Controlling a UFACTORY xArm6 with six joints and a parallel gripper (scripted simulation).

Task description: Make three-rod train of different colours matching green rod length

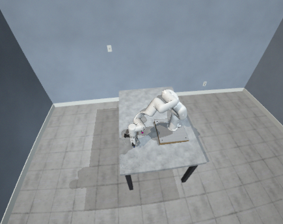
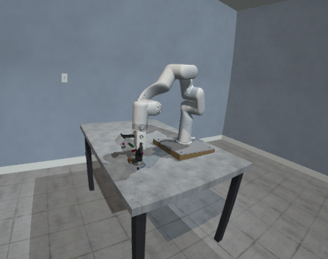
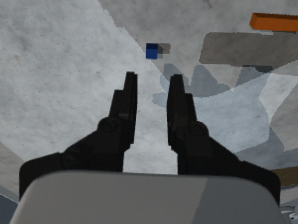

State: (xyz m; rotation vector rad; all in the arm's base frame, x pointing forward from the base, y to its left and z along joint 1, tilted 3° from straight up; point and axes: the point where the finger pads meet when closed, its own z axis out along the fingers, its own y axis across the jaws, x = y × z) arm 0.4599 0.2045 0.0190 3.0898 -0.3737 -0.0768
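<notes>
My hand is 70 mm above the blue rod. From my hand the other things lie so: orange rod: 10 mm ahead, 100 mm to the right, 70 mm below; red rod: 90 mm behind, 240 mm to the right, 70 mm below; grey rod: 30 mm behind, 310 mm to the right, 70 mm below.
</notes>
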